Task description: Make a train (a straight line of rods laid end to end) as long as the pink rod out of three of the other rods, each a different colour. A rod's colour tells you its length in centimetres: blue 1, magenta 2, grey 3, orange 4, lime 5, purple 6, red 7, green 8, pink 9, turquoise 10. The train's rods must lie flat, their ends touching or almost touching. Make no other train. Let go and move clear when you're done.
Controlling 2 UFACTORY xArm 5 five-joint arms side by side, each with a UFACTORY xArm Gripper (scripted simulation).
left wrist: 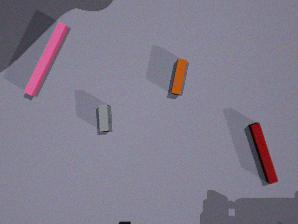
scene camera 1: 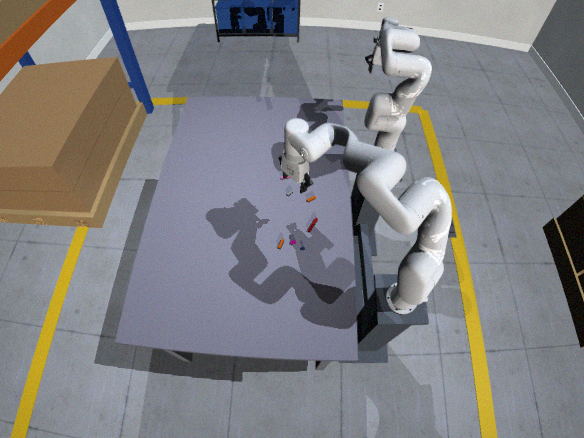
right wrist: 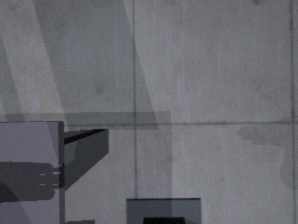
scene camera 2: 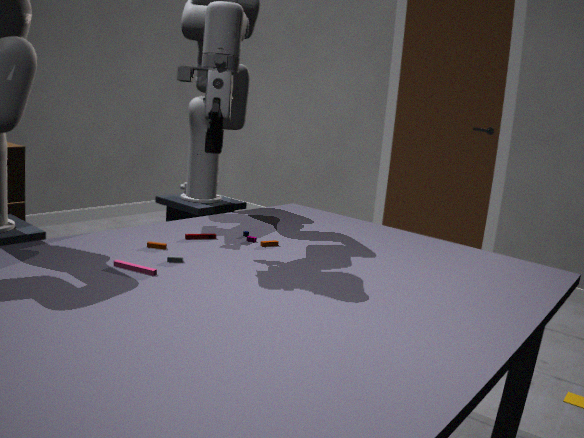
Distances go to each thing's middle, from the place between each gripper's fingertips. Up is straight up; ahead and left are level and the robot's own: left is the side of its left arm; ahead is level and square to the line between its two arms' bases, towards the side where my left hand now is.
Now: the red rod (left wrist: 255, 129) 21 cm below my left hand, 8 cm behind it and 5 cm to the left of it. Also, from my left hand: pink rod (left wrist: 60, 30) 21 cm below, 20 cm to the right, 2 cm ahead.
The pink rod is 44 cm ahead of my right hand, 50 cm to the left of it and 24 cm below it. Round my right hand: red rod (35 cm ahead, 76 cm to the left, 24 cm below).
